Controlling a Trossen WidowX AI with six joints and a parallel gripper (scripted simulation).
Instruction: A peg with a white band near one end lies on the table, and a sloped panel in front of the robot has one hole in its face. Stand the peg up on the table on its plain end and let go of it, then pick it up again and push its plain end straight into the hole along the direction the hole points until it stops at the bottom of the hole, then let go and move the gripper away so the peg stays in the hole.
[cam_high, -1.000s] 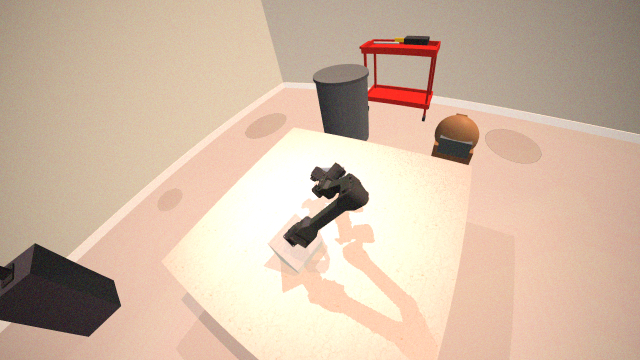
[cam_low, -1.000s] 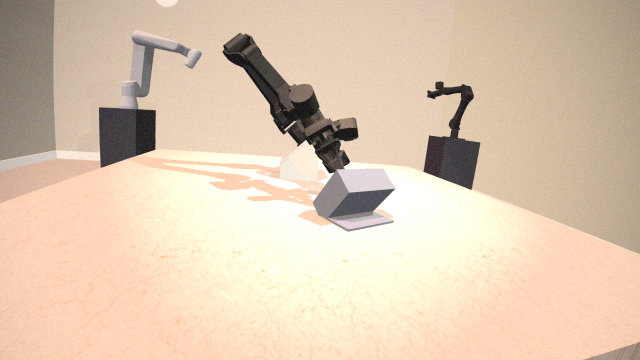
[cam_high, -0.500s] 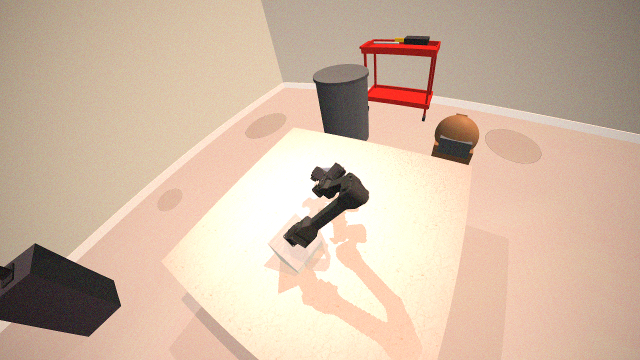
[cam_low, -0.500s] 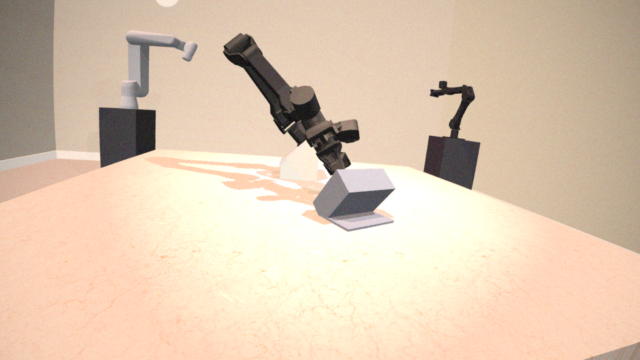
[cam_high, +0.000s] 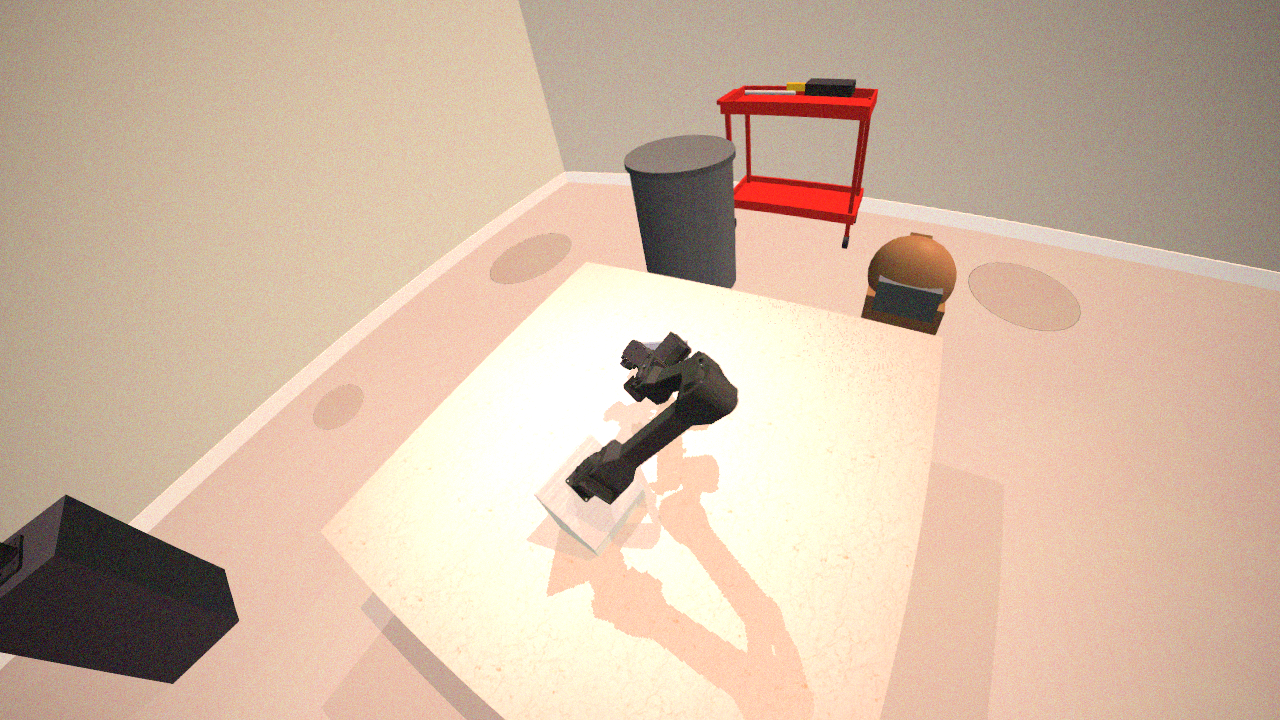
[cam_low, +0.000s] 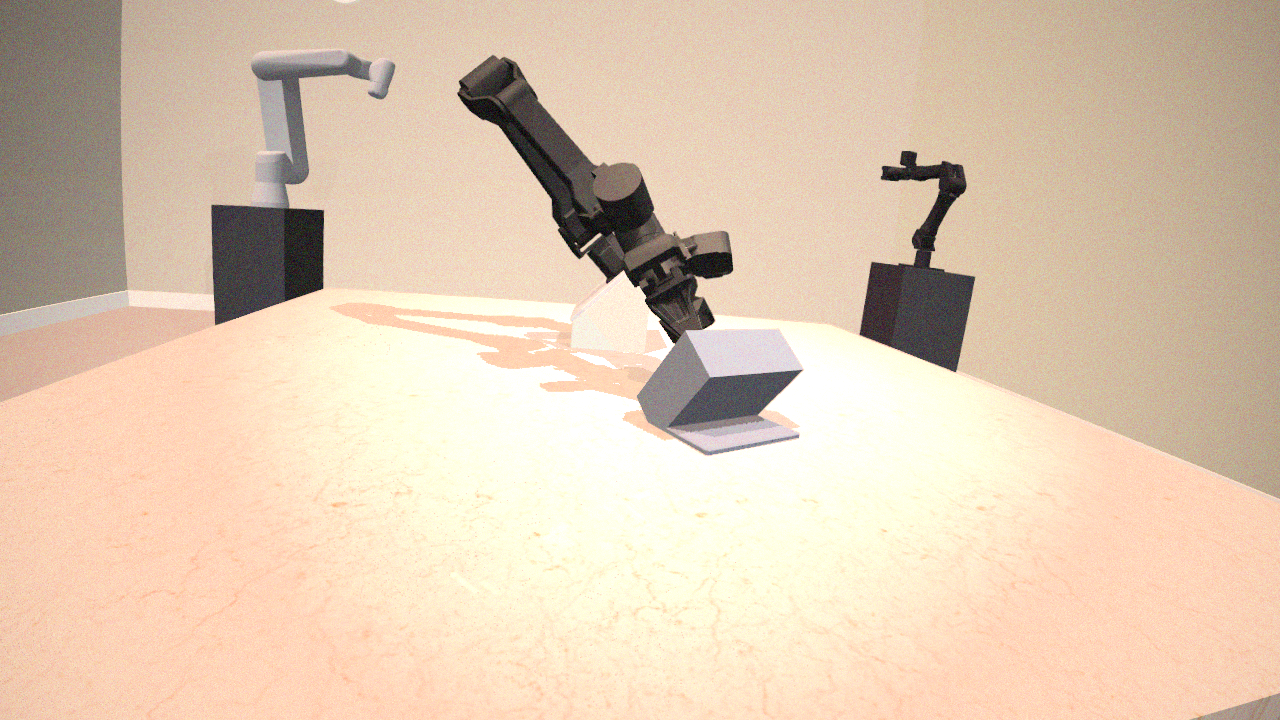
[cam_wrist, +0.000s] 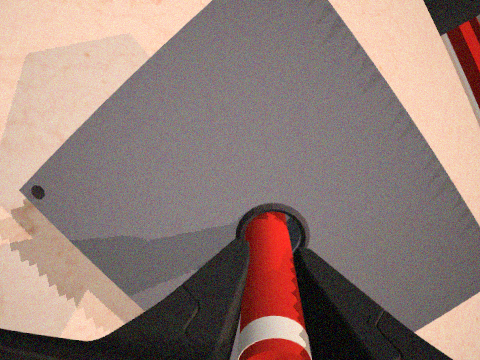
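My gripper tip is now 1 cm to the left of the red peg, 1 cm below it and 1 cm past it. Round my gripper tip: grey sloped panel 3 cm below, 3 cm ahead, 2 cm to the left.
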